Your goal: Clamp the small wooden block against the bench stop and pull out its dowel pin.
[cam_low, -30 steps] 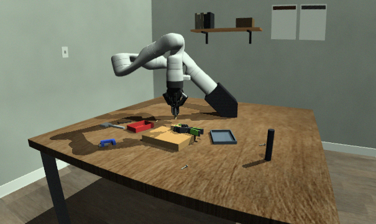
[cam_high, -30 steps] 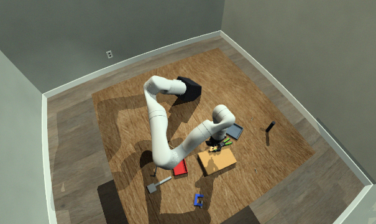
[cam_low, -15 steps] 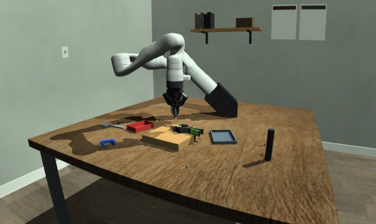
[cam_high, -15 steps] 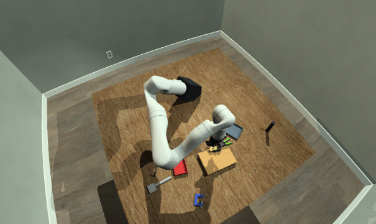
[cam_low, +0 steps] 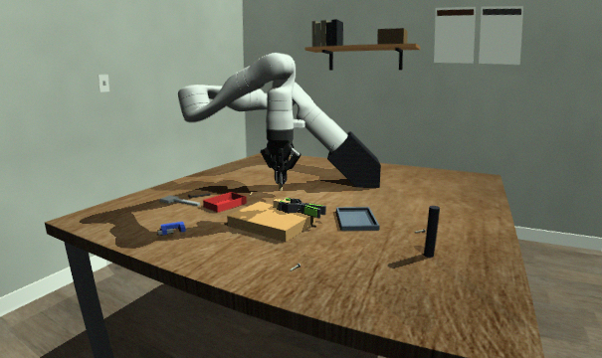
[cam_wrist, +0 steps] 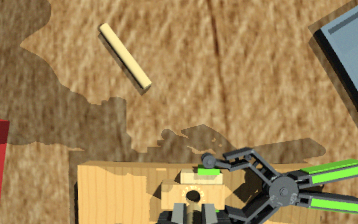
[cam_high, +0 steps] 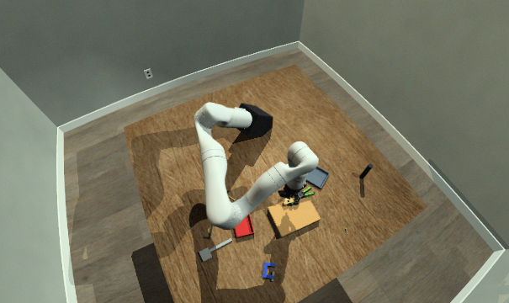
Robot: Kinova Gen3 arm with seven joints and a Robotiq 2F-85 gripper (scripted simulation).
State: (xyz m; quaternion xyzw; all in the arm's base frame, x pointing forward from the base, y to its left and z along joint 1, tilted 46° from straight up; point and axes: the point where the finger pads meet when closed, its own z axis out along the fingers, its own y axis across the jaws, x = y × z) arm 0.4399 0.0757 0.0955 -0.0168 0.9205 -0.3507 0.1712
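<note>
The red tray lies 230 mm to the right of my hand, 120 mm below it and 20 mm behind it. Round my hand: small wooden block: 80 mm below; dowel pin: 20 mm below; tan bench board: 100 mm below, 60 mm ahead.
</note>
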